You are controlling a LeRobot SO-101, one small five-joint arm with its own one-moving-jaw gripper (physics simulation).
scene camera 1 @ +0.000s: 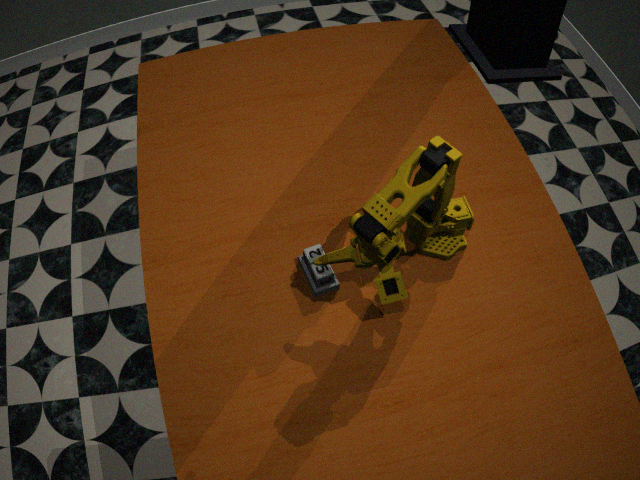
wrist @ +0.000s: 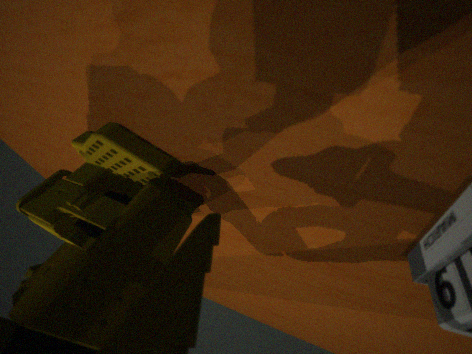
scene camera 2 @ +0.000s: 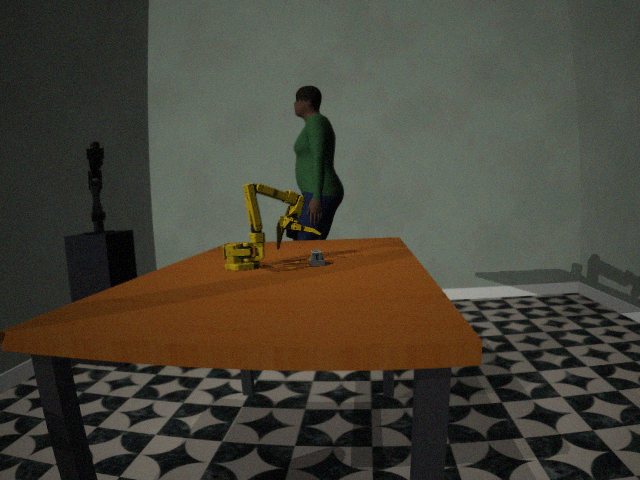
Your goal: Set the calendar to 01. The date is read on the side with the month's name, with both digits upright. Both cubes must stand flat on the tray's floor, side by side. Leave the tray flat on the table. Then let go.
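Note:
The grey tray (scene camera 1: 320, 291) (scene camera 2: 317, 263) (wrist: 440, 241) lies on the table; its month name, MARCH, is upside down in the wrist view. Two pale cubes stand side by side in it. In scene view 1 one cube (scene camera 1: 311, 251) shows a 2 on top and the other cube (scene camera 1: 324, 272) a 5. At the wrist view's right edge one cube (wrist: 446, 295) shows a 6-like digit as drawn in that view; its neighbour's digit is cut off. My gripper (scene camera 1: 346, 286) (scene camera 2: 299, 240) is wide open and empty; one jaw hangs above the cubes, apart from them.
The arm's yellow base (scene camera 1: 439, 237) (scene camera 2: 241, 256) stands on the wooden table (scene camera 1: 217, 155) (scene camera 2: 289, 320). A dark pedestal (scene camera 1: 514, 36) (scene camera 2: 100, 258) stands beyond the table's edge. A person in a green top (scene camera 2: 314, 155) stands behind the table. Shadows of the arm fall near the tray.

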